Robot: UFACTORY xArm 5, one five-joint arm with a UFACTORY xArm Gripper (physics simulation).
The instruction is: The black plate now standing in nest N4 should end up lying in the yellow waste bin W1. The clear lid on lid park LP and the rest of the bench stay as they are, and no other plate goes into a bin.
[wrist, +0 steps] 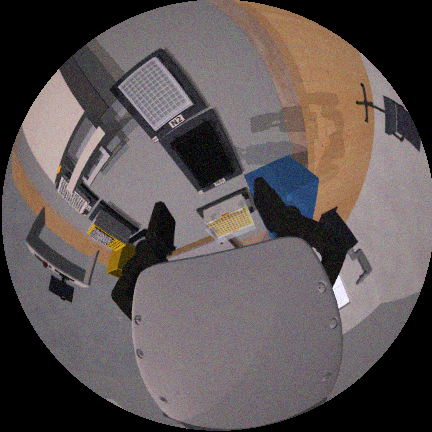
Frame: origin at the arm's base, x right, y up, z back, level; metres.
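Seen in the pictures: gripper, fingertip midpoint: (pixel 210 200).
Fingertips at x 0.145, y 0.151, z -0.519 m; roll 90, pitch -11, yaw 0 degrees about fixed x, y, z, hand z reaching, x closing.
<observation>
A point is followed by its place in that frame.
The black plate (pixel 202 152) @[x 0.143, y -0.017, z -0.512 m] lies flat in a dark nest, right beside nest N2, a little above centre in the wrist view. The nest's small label is hard to read. My gripper (pixel 210 200) @[x 0.144, y 0.151, z -0.519 m] is open and empty, its two dark fingers wide apart. It hangs above the bench, with the fingertips on the lower side of the black plate in the view, not around it. The yellow waste bin (pixel 120 260) @[x -0.297, y 0.053, z -0.351 m] shows at lower left, partly hidden behind the left finger. The clear lid on lid park LP cannot be made out; that area beside the bin is largely behind the left finger.
A whitish plate (pixel 155 93) @[x 0.120, y -0.007, z -0.658 m] sits in nest N2. A pale plate with yellow wells (pixel 230 223) stands between the fingers in the view, below the black plate. A blue bin (pixel 295 182) @[x 0.296, y 0.070, z -0.420 m] is beside the right finger. A yellow-edged plate (pixel 106 236) @[x -0.206, y 0.045, z -0.470 m] and a light handle-like bar (pixel 86 160) @[x -0.048, y 0.036, z -0.641 m] are at left.
</observation>
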